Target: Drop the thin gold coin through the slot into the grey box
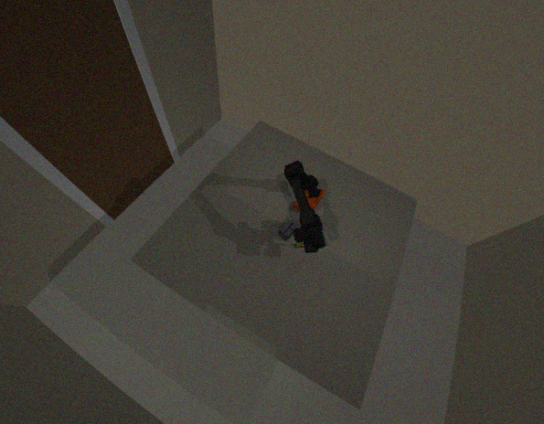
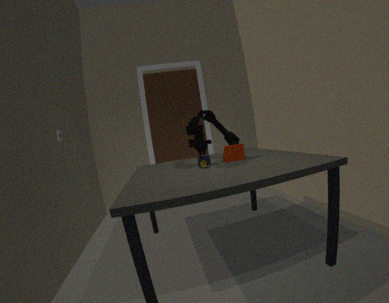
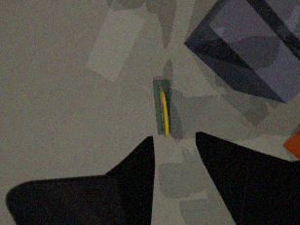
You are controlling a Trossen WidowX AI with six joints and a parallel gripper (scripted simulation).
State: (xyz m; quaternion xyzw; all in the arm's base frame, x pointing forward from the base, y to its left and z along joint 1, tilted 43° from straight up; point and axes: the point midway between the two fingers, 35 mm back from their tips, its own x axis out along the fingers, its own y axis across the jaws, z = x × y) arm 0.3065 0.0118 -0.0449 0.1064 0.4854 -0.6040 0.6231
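Now: gripper tip 60 mm above the gold coin.
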